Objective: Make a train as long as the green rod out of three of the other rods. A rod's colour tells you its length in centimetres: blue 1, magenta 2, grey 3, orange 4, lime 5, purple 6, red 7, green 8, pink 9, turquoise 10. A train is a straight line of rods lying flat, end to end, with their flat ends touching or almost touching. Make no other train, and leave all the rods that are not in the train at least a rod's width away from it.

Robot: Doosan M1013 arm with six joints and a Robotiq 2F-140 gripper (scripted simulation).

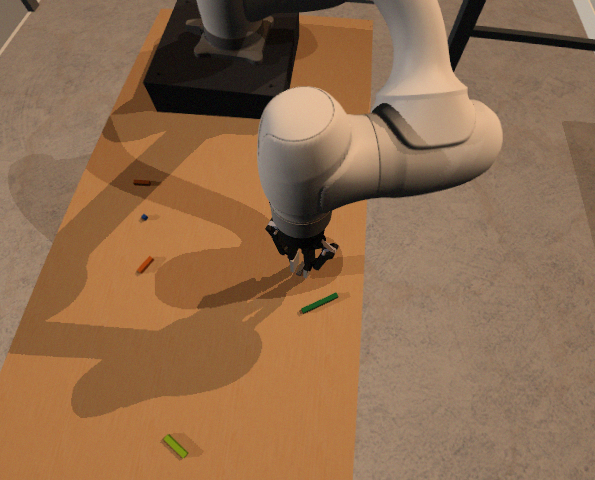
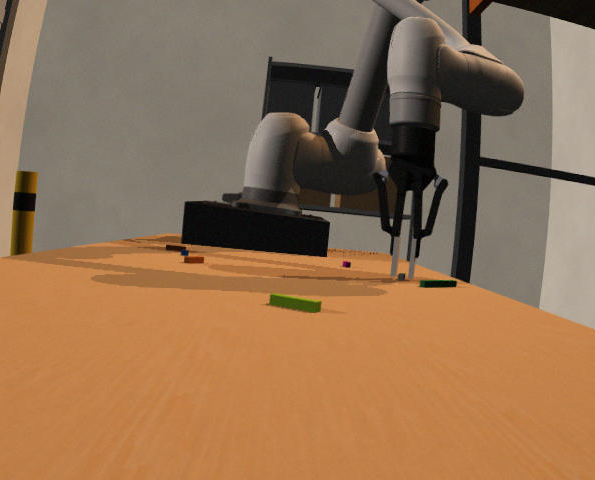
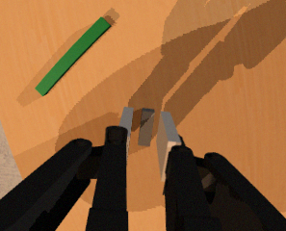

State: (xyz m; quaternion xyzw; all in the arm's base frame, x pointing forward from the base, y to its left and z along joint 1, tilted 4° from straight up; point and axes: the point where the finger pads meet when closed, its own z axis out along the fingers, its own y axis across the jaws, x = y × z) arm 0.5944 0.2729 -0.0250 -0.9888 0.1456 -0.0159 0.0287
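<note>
The grey rod lies 30 mm below my hand. Also, from my hand: green rod (70 mm ahead, 50 mm to the left, 30 mm below); magenta rod (170 mm behind, 80 mm to the right, 30 mm below); blue rod (70 mm behind, 380 mm to the right, 30 mm below).
</note>
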